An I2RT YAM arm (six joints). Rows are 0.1 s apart.
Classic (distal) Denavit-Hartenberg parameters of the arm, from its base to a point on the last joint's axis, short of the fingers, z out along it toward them. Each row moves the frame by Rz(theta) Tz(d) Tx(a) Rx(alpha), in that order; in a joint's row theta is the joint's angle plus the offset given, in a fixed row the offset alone. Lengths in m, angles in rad.
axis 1: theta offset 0; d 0.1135; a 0.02; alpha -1.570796
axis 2: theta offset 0; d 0; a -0.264; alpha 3.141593
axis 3: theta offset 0.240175; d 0; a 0.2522; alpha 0
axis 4: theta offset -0.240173; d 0; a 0.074; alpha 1.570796
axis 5: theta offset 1.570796; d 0; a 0; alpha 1.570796
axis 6: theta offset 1.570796; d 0.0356; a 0; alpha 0
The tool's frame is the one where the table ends.
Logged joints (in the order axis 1, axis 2, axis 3, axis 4, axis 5, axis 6), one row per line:
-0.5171, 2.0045, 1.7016, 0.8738, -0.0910, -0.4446
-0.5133, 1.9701, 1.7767, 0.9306, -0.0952, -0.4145
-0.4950, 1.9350, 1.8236, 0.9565, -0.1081, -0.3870
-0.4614, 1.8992, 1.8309, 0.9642, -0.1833, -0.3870
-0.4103, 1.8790, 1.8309, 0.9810, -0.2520, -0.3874
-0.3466, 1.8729, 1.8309, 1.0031, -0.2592, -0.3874
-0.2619, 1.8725, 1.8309, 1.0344, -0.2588, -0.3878
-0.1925, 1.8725, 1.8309, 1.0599, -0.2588, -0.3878
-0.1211, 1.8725, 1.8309, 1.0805, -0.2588, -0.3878
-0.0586, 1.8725, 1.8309, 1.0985, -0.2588, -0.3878
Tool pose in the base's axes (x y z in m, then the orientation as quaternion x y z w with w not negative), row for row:
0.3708, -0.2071, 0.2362, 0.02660, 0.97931, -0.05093, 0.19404
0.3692, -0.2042, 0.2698, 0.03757, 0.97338, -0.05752, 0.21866
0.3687, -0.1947, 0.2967, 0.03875, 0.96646, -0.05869, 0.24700
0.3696, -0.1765, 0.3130, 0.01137, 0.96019, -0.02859, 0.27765
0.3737, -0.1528, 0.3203, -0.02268, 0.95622, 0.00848, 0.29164
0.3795, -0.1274, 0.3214, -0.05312, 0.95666, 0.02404, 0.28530
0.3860, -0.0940, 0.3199, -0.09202, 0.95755, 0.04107, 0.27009
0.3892, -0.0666, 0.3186, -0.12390, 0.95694, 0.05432, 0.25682
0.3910, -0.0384, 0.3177, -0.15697, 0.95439, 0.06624, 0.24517
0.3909, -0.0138, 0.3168, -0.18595, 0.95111, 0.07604, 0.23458
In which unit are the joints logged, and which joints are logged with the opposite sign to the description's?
The joints are logged in radians. Opposite sign: axis 4.
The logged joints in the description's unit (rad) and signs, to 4 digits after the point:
-0.5171, 2.0045, 1.7016, -0.8738, -0.0910, -0.4446
-0.5133, 1.9701, 1.7767, -0.9306, -0.0952, -0.4145
-0.4950, 1.9350, 1.8236, -0.9565, -0.1081, -0.3870
-0.4614, 1.8992, 1.8309, -0.9642, -0.1833, -0.3870
-0.4103, 1.8790, 1.8309, -0.9810, -0.2520, -0.3874
-0.3466, 1.8729, 1.8309, -1.0031, -0.2592, -0.3874
-0.2619, 1.8725, 1.8309, -1.0344, -0.2588, -0.3878
-0.1925, 1.8725, 1.8309, -1.0599, -0.2588, -0.3878
-0.1211, 1.8725, 1.8309, -1.0805, -0.2588, -0.3878
-0.0586, 1.8725, 1.8309, -1.0985, -0.2588, -0.3878

